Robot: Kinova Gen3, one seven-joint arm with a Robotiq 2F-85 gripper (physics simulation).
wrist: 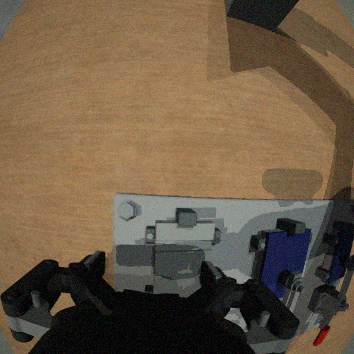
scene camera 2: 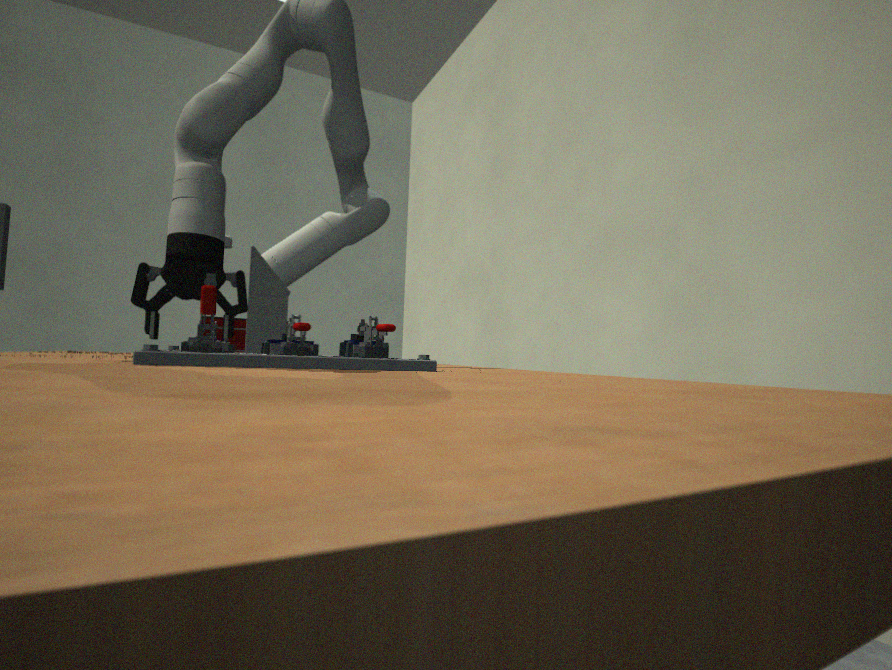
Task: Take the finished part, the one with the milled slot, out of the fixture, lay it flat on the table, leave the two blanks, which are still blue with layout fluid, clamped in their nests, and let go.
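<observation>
The finished part is pale grey and lies in the left nest of the fixture plate in the wrist view; a line crosses it, and its lower portion is in shadow and partly hidden by my gripper. My gripper is open and empty, low over that end of the fixture, its fingertips spread apart above the plate. One blue blank sits in the middle nest under a clamp. The other blue blank shows partly at the right edge. In the scene view the part is hidden.
The near-left clamp's red handle stands upright beside my gripper. Two other red handles lie level. A red object and the arm's grey mount stand behind the fixture. A hex bolt rises from a plate corner.
</observation>
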